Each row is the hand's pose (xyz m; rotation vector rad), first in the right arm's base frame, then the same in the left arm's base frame.
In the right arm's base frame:
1: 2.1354 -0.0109 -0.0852 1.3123 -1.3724 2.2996
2: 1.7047 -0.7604 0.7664 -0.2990 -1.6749 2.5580
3: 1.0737 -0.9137 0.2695 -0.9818 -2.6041 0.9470
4: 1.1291 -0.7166 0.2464 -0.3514 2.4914 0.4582
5: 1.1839 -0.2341 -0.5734 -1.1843 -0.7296 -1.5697
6: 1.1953 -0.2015 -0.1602 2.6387 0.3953 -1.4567
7: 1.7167 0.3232 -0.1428 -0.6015 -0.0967 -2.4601
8: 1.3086 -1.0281 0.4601 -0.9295 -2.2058 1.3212
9: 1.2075 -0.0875 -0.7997 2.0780 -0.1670 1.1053
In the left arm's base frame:
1: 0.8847 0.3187 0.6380 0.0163 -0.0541 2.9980
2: -0.2215 0.3499 1.1360 1.1323 0.1290 -2.3684
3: -0.3804 -0.3554 0.7540 1.0435 1.4528 -1.3356
4: -0.2586 -0.2412 0.6332 -0.7776 1.6524 -0.8477
5: 0.4788 -0.5504 0.1151 -1.0766 -2.2961 -1.6817
6: 0.2305 -0.2272 0.1909 2.0311 -0.3112 -0.2090
7: 0.7563 0.2879 0.1157 0.1564 -1.7221 -2.3053
8: -0.3851 -0.1828 1.0275 1.3937 1.2621 -1.6128
9: 0.6928 -0.6250 -0.0329 0.6445 0.0378 1.6006

